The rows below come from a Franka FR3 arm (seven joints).
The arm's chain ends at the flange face. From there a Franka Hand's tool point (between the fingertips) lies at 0.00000 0.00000 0.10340 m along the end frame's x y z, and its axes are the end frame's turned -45 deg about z.
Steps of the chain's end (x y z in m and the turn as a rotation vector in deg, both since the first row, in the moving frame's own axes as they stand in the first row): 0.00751, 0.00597, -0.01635, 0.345, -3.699, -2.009; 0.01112, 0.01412, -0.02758, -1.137, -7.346, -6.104; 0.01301, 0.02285, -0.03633, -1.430, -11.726, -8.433; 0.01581, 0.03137, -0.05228, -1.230, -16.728, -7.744
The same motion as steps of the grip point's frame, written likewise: -0.00328, 0.00445, -0.01657, 2.860, -2.372, -2.009; -0.01332, 0.01054, -0.02845, 4.390, -5.998, -6.104; -0.02453, 0.01359, -0.03852, 7.280, -9.303, -8.433; -0.03485, 0.01546, -0.05667, 10.959, -12.698, -7.744
